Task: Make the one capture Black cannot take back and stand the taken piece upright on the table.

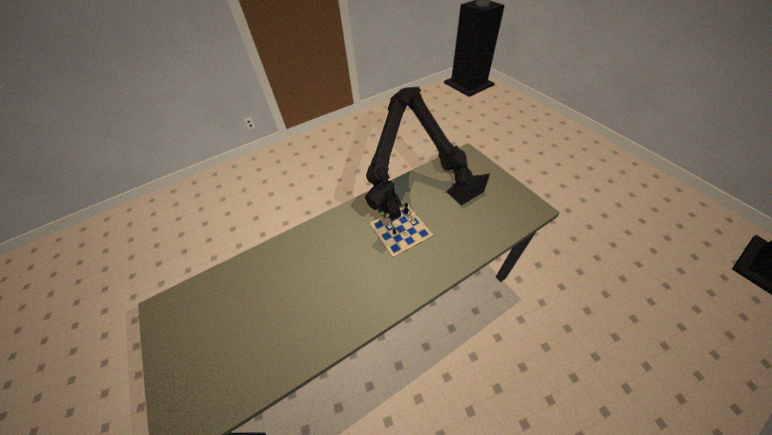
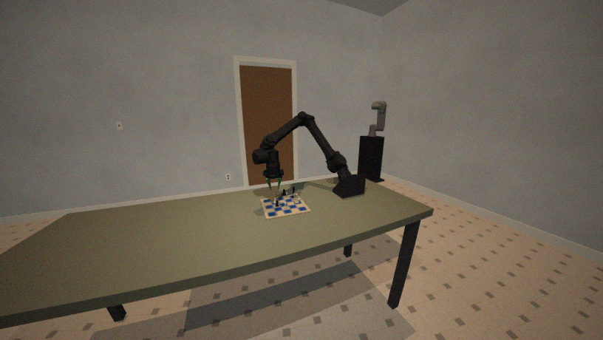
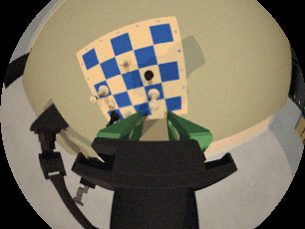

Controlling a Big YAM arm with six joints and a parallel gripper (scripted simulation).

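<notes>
My hand is 50 mm above the white chess piece. Round my hand: blue-and-cream chessboard 90 mm below, 40 mm to the left, 30 mm behind.
</notes>
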